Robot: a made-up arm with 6 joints.
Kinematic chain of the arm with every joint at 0, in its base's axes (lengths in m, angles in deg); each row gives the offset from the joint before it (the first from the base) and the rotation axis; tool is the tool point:
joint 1: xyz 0 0 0.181 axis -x
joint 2: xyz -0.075 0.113 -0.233 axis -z
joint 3: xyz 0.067 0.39 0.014 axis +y
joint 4: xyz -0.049 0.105 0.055 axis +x
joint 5: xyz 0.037 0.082 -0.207 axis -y
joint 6: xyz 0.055 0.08 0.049 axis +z
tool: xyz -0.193 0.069 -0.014
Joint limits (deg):
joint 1: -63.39..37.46
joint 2: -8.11..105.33
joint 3: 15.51..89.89
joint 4: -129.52..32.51
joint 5: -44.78..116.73
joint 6: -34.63..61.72
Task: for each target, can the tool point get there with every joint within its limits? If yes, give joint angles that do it. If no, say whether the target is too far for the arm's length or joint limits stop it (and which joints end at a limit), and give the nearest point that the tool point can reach.
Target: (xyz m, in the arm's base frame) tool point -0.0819 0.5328 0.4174
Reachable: yes | joints -37.87 5.80 68.83 -43.50 -20.13 48.80
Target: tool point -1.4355 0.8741 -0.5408
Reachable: no: too far | nearest point -0.4339 0.6125 -0.3248 | short by 1.057 m
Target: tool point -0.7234 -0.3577 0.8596
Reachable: no: joint limits stop it (at a limit: joint 1, joint 2, joint 3) | nearest point -0.3599 0.3069 0.6276 | short by 0.792 m
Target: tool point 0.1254 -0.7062 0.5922
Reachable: no: joint limits stop it (at a limit: joint 1, joint 2, joint 3, joint 4, joint 6) | nearest point 0.0822 -0.2936 0.1886 | short by 0.579 m
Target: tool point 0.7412 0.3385 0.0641
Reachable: yes | joints -28.39 86.74 21.32 11.86 22.51 -18.68
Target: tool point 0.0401 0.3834 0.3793
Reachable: yes | joints -37.42 4.81 74.32 -111.71 -3.89 49.42
